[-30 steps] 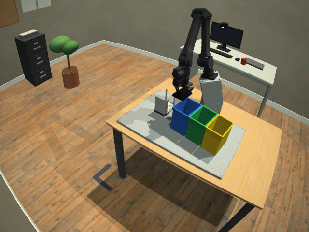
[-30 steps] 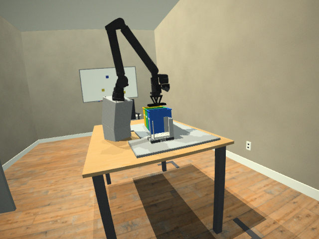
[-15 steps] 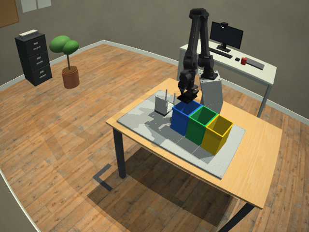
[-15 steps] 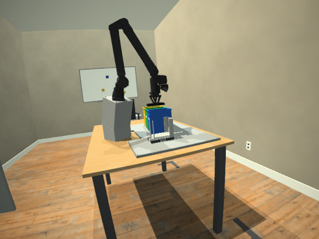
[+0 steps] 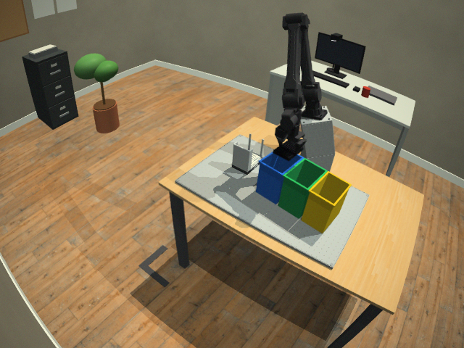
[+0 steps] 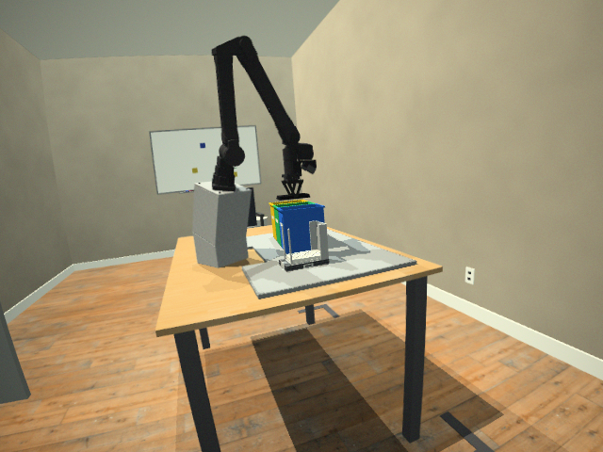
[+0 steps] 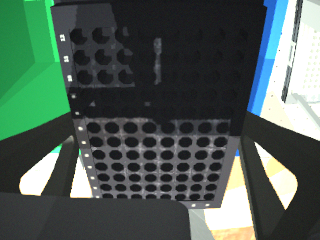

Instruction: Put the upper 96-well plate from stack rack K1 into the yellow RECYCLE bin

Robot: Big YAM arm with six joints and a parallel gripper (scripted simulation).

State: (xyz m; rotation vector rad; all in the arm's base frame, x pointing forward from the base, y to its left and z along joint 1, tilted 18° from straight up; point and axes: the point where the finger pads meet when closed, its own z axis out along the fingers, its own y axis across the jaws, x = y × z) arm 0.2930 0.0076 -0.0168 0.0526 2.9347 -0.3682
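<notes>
The yellow bin lies 25 cm to the left of my hand, 14 cm below it and 4 cm ahead of it. The rest, counted from my hand: dark 96-well plate: right at my hand; then blue bin: 14 cm below, 2 cm ahead, 1 cm to the right; then green bin: 14 cm below, 12 cm to the left, 3 cm ahead.
</notes>
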